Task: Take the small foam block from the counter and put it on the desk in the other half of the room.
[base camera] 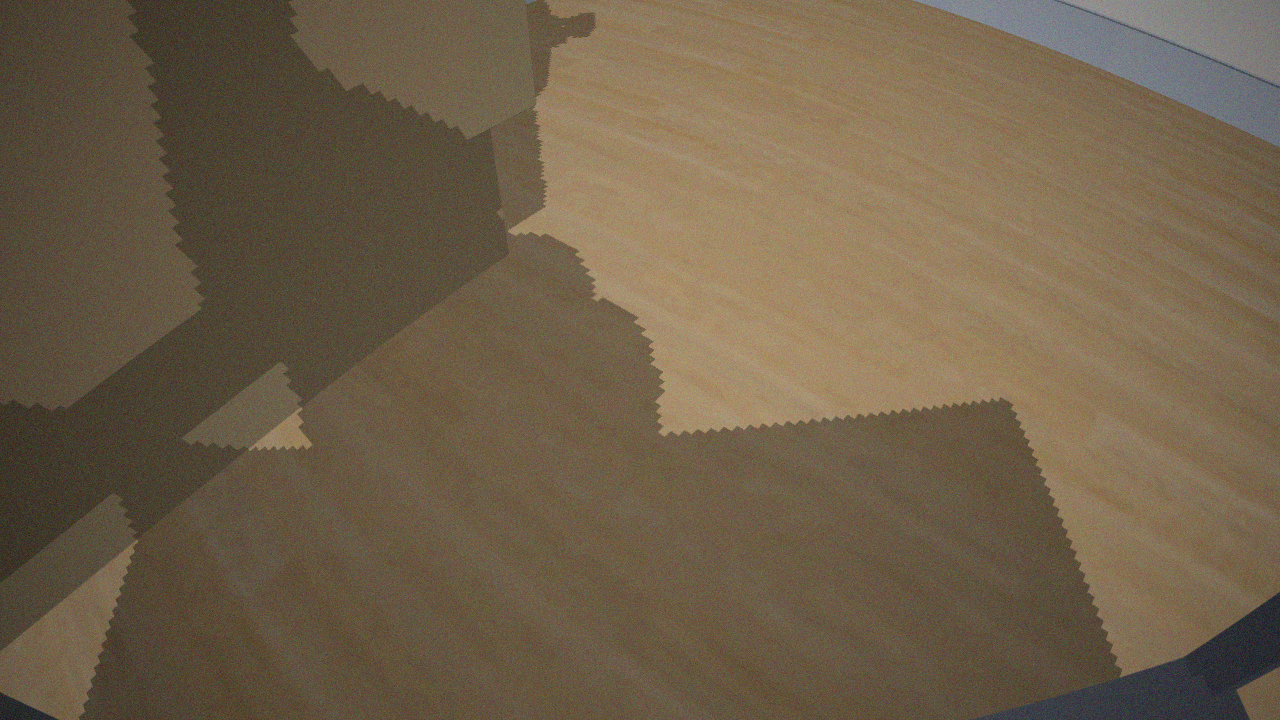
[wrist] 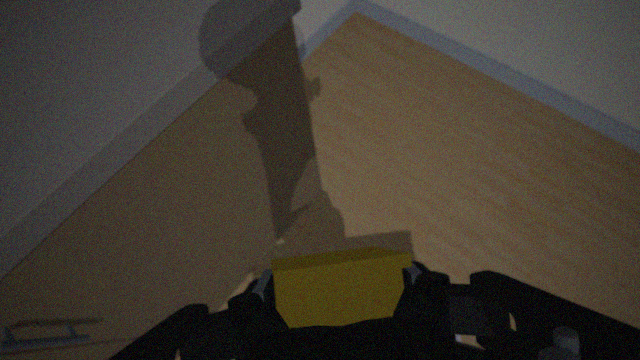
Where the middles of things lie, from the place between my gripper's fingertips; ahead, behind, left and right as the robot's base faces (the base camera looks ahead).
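Labels:
The yellow foam block (wrist: 338,288) is there, 3 cm behind my hand.

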